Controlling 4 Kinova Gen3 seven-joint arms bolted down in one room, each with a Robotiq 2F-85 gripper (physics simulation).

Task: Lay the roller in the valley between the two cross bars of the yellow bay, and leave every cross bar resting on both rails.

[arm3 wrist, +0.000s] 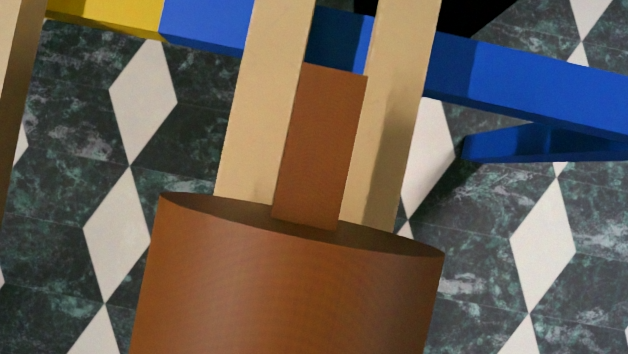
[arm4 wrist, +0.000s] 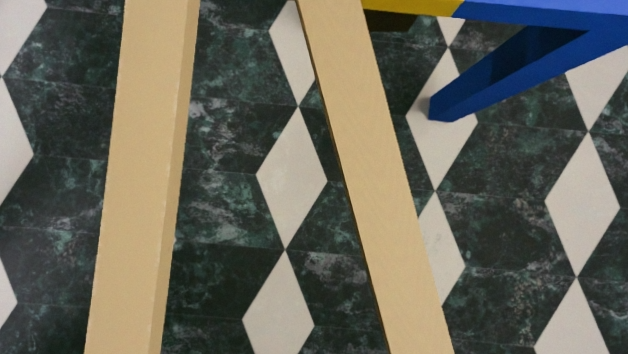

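The brown roller's wide drum [arm3 wrist: 290,290] fills the lower middle of the arm3 wrist view. Its narrower end piece [arm3 wrist: 320,150] points up the view, between two pale cross bars [arm3 wrist: 265,100] [arm3 wrist: 407,50] that cross the blue stretch of rail [arm3 wrist: 525,80]. The drum hides the bars' nearer parts; whether it touches them, I cannot tell. A third bar [arm3 wrist: 22,90] stands at the left edge. The arm4 wrist view shows a left bar [arm4 wrist: 145,150] and a slanted right bar [arm4 wrist: 375,175] beside the yellow rail stretch [arm4 wrist: 410,6]. No gripper's fingers show.
A yellow rail stretch [arm3 wrist: 100,15] adjoins the blue one at upper left in the arm3 wrist view. Blue slanted supports [arm3 wrist: 500,145] [arm4 wrist: 475,102] stand under the rail. A black surface [arm3 wrist: 470,15] lies behind it. The floor has dark green marble and white diamonds.
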